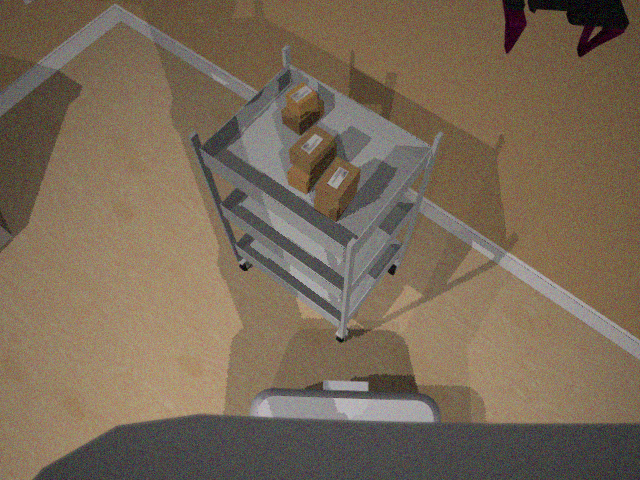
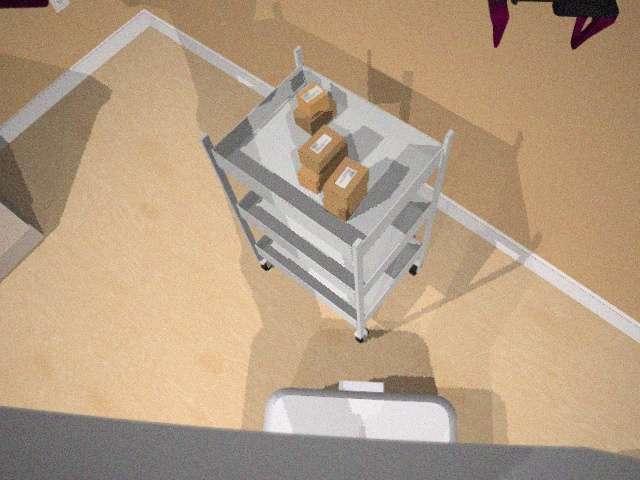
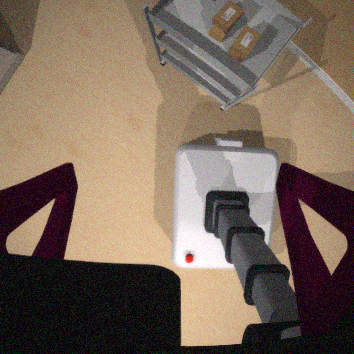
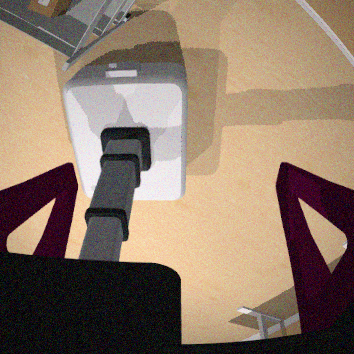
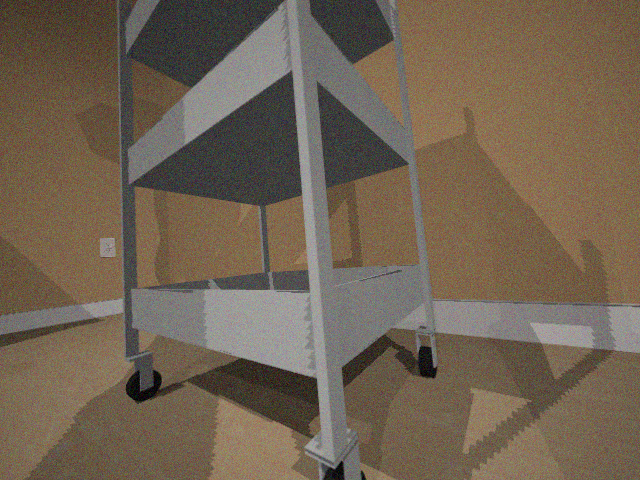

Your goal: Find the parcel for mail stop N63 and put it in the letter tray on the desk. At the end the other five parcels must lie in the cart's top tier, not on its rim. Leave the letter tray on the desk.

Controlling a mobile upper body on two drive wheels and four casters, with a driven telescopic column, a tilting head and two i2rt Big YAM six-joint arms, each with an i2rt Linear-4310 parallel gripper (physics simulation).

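Places are measured from the left arm's base along level axes (x left, y ahead, z down), in millimetres.
Pixels of known places: left gripper, fingertip midpoint: (image 3: 176,173); right gripper, fingertip midpoint: (image 1: 542,51) (image 2: 533,45) (image 4: 176,173).
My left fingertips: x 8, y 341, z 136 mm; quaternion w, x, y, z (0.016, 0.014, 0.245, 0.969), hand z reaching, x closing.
For each thing: its middle in the pictures, then the offset to it from my left fingertips. "*": a spot on its surface instead.
- small parcel, body centre: (image 1: 301,100) (image 2: 313,100) dy +574, dx -102, dz +782 mm
- larger parcel, body centre: (image 1: 312,150) (image 2: 322,150) (image 3: 227,16) dy +428, dx -134, dz +780 mm
- front parcel, body centre: (image 2: 346,183) (image 1: 337,183) (image 3: 244,41) dy +342, dx -193, dz +782 mm
- pale furniture corner, surface spot: (image 2: 15,235) (image 3: 9,61) * dy +452, dx +1027, dz +1342 mm
The grey cart (image 1: 273,193) (image 2: 286,191) (image 3: 200,47) (image 4: 37,32) (image 5: 222,322) holds brown parcels in its top tier, stacked in a row. A small parcel (image 1: 301,96) (image 2: 312,96) lies on another at the back. A larger parcel (image 1: 313,147) (image 2: 323,146) (image 3: 228,15) lies on another in the middle. The front parcel (image 1: 338,180) (image 2: 347,178) (image 3: 245,41) seems to lie on one too. Labels face up, unreadable here. My left gripper (image 3: 176,173) is open and empty. My right gripper (image 1: 544,51) (image 2: 535,47) (image 4: 176,173) is open and empty, away from the cart. The letter tray does not show.
My white base (image 1: 330,408) (image 2: 361,413) (image 3: 200,170) (image 4: 160,110) stands close before the cart's near corner post. A wall with a white baseboard (image 1: 547,284) (image 2: 558,273) (image 5: 516,315) runs behind the cart. A pale furniture corner (image 2: 15,235) (image 3: 7,65), possibly the desk, shows at the left edge.
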